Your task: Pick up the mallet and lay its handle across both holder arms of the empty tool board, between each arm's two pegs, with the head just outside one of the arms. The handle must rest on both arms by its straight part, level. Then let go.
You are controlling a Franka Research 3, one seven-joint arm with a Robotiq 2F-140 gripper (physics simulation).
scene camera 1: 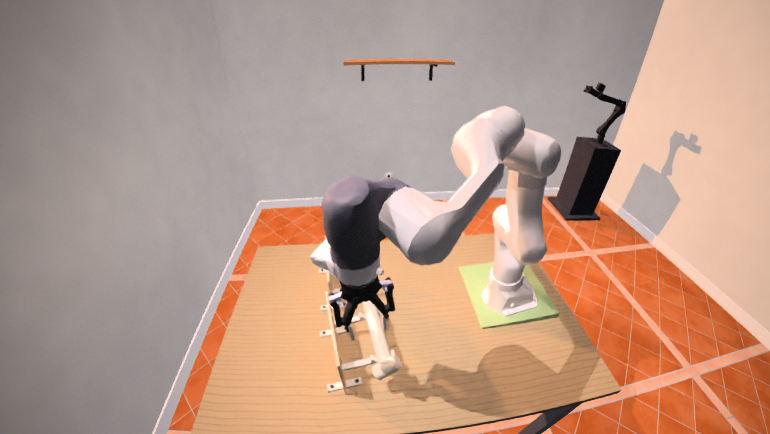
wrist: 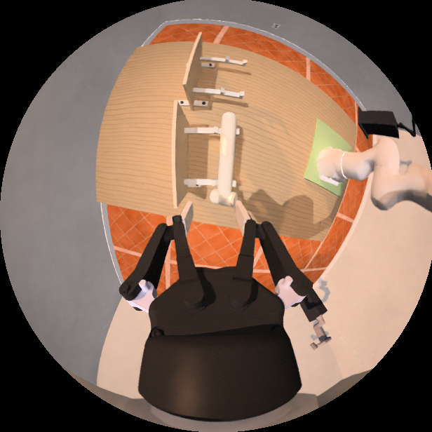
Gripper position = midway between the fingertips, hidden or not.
In view: my gripper [scene camera 1: 367, 330], a cream mallet [scene camera 1: 388, 364], a tool board [wrist: 190, 80] and a tool board [scene camera 1: 333, 331].
The cream mallet also shows in the wrist view [wrist: 223, 195]. My gripper also shows in the wrist view [wrist: 213, 207].
